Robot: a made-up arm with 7 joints.
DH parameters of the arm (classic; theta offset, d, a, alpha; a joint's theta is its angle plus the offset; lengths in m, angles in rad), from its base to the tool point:
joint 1: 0 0.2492 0 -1.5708
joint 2: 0 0 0 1.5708
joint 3: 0 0.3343 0.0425 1.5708
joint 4: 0 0 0.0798 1.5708
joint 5: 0 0.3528 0 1.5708
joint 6: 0 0 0.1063 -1.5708
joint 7: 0 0.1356 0 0
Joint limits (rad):
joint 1: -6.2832..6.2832
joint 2: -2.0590..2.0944
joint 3: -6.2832..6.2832
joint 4: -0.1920..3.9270
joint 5: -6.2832..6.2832
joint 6: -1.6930..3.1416
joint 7: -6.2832..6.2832
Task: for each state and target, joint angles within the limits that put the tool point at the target. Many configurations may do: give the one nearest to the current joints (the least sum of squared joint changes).
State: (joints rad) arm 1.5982 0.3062 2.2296 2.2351 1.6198 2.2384 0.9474
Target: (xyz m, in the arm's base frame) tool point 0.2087 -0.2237 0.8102
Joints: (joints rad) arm 2.1177 0.0509 2.8006 2.0709 1.4953 2.4471 0.9474
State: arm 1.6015 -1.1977 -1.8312 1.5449 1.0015 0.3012 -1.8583
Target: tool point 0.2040 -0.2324 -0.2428
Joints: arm 1.4554 -1.5515 -2.5719 1.0783 1.1217 0.1654 -1.8583
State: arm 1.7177 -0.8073 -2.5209 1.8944 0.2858 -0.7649 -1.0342
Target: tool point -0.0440 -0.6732 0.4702
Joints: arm 1.3837 -0.7785 -2.6788 1.7579 0.4229 -1.0299 -1.0342
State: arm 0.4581 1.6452 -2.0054 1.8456 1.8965 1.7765 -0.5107
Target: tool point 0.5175 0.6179 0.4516
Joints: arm 1.2062 1.3736 -2.1457 2.4154 2.1548 1.4518 -0.5107
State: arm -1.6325 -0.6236 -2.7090 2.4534 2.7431 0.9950 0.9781
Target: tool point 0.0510 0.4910 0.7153
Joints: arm -1.8408 0.1648 -2.9690 1.5776 2.7629 0.4272 0.9781
